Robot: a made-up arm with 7 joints.
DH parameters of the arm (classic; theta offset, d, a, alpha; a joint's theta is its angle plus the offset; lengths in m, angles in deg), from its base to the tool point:
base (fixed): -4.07 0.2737 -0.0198 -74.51
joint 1: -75.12 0.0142 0.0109 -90
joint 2: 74 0.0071 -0.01 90
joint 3: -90 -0.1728 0.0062 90
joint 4: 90 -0.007 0.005 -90
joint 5: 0 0.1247 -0.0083 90
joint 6: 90 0.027 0.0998 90
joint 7: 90 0.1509 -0.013 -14.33
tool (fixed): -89.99 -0.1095 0 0
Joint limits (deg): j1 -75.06..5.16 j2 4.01..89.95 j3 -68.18..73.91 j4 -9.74..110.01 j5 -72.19..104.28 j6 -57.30..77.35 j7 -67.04..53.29
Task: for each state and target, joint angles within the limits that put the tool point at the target. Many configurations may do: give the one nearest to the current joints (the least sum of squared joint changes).
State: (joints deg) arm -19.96 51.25 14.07 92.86 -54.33 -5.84 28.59
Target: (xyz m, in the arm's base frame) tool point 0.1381 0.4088 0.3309
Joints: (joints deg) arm -51.10 81.87 11.78 71.18 -51.82 10.22 28.15
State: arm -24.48 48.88 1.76 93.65 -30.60 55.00 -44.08
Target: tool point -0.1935 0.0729 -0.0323
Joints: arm -6.36 21.31 8.67 110.01 -32.08 69.70 -43.09
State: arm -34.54 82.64 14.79 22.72 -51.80 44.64 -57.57
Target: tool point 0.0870 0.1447 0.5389
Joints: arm -69.31 89.95 26.77 0.26 -53.68 30.95 -43.44
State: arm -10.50 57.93 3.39 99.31 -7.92 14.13 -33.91
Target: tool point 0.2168 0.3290 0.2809
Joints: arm -44.87 71.46 5.97 64.65 -7.61 -1.13 -32.43
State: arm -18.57 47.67 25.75 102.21 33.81 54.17 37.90
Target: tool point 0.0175 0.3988 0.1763
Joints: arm -34.18 62.18 16.69 85.41 44.92 68.86 41.33
